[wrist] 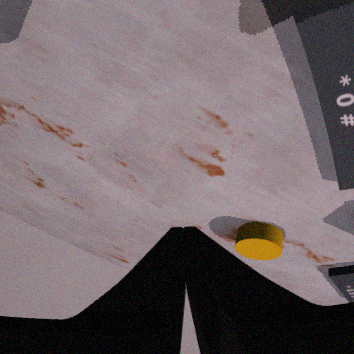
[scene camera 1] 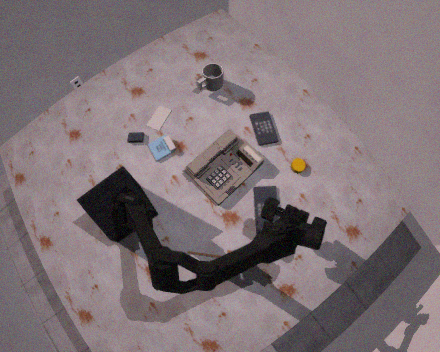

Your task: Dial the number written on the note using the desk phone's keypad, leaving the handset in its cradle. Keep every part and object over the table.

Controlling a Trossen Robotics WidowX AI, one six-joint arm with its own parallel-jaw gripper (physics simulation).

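Frame: origin at the arm's base, x ahead, y left, z up, level; metres.
Seen in the pictures: gripper, fingertip midpoint: (wrist: 182,238) (scene camera 1: 300,212); arm's base, origin of the base link: (scene camera 1: 124,199).
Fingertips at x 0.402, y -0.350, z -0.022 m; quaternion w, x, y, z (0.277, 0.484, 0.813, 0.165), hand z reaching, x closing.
Pixels of each thing's top centre, then the offset from my fingertips to it.
- beige desk phone, middle of its top: (scene camera 1: 224,162) 0.287 m left, 0.068 m back, 0.069 m down
- blue pad, middle of its top: (scene camera 1: 160,147) 0.481 m left, 0.205 m back, 0.101 m down
- pale card, middle of its top: (scene camera 1: 158,117) 0.597 m left, 0.144 m back, 0.110 m down
- dark keypad slab, middle of its top: (scene camera 1: 266,209) 0.079 m left, 0.050 m back, 0.103 m down
- yellow disc, middle of its top: (wrist: 257,249) (scene camera 1: 298,164) 0.128 m left, 0.142 m ahead, 0.092 m down
- grey mug, middle of its top: (scene camera 1: 209,72) 0.597 m left, 0.101 m ahead, 0.025 m down
- small black block, middle of its top: (scene camera 1: 135,136) 0.579 m left, 0.259 m back, 0.097 m down
- thin stick, middle of its top: (scene camera 1: 211,255) 0.069 m left, 0.286 m back, 0.105 m down
The beige desk phone (scene camera 1: 239,176) sits mid-table in the scene view, its handset lying in the cradle along the upper-left side. Its keypad (scene camera 1: 219,177) faces up. A blue pad (scene camera 1: 160,149) with small dark writing lies left of the phone; the writing is too small to read. A pale card (scene camera 1: 159,118) lies flat behind it; no writing can be made out on it. My gripper (scene camera 1: 298,215) (wrist: 182,238) is shut and empty, above the table to the lower right of the phone, well away from its keypad. The fingertips meet in the wrist view.
A dark keypad slab (scene camera 1: 265,194) (wrist: 325,55) lies partly under my arm; another (scene camera 1: 264,128) lies behind the phone. A yellow disc (scene camera 1: 298,165) (wrist: 258,249) lies right of the phone. A grey mug (scene camera 1: 214,78), a small black block (scene camera 1: 136,137) and a thin stick (scene camera 1: 205,255) are on the table.
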